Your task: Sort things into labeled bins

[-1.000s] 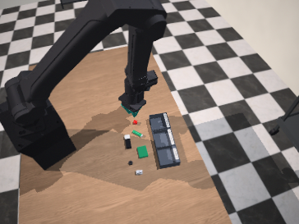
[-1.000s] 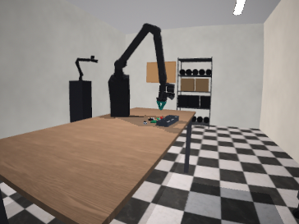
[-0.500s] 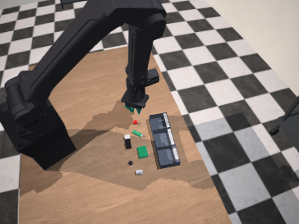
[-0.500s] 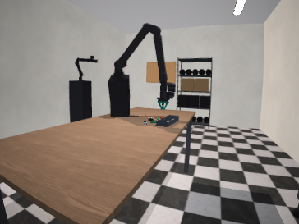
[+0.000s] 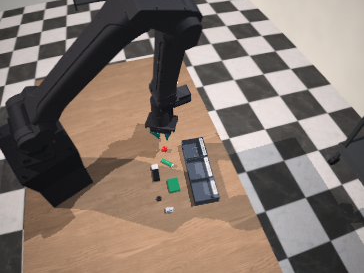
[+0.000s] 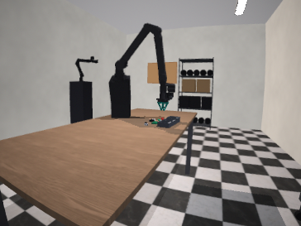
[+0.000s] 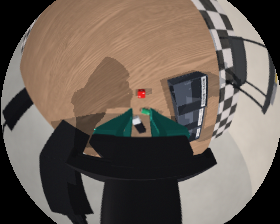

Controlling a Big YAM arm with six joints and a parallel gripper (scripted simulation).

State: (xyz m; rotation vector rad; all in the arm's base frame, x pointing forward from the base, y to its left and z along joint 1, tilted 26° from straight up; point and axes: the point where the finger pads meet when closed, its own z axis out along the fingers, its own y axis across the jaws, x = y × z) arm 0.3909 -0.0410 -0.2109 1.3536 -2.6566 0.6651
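My hand is 8 cm above the red die. From my hand the other things lie so: black-and-white block (8 cm below, 7 cm to the right, 7 cm behind); then green battery (8 cm below, 6 cm to the right, 1 cm behind); then bin row (14 cm to the right, 7 cm below, 7 cm ahead).
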